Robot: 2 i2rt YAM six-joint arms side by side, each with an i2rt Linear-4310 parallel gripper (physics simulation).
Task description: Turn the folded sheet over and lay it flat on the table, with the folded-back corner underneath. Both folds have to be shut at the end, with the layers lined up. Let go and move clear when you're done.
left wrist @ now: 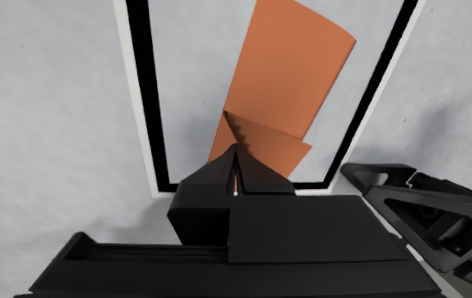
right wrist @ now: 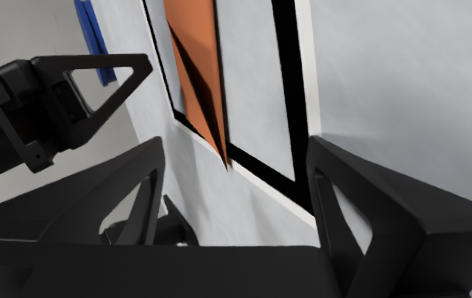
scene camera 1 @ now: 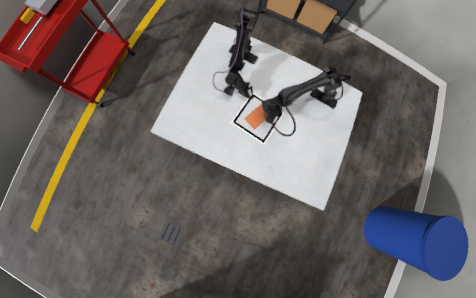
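Observation:
The orange folded sheet (scene camera 1: pixel 255 117) (left wrist: pixel 290 70) (right wrist: pixel 192 12) lies on the white table. A triangular flap (left wrist: pixel 272 150) is on top at its near end in the left wrist view. A dark gap shows along the fold in the right wrist view, so the layers stand slightly apart there. My left gripper (left wrist: pixel 235 149) (right wrist: pixel 150 61) is shut, its tips over the folded end and seemingly a little above it. In scene camera 1 its tips are hidden. My right gripper (scene camera 1: pixel 250 94) (left wrist: pixel 352 176) (right wrist: pixel 235 148) is partly open and empty, beyond the sheet's pointed end.
A black outlined square with a white border (scene camera 1: pixel 249 132) (left wrist: pixel 142 75) (right wrist: pixel 287 75) surrounds most of the sheet; the pointed end crosses its line. The fingers of both arms are close together. A red cart, a shelf with boxes and a blue bin (scene camera 1: pixel 400 235) stand off the table (scene camera 1: pixel 200 125).

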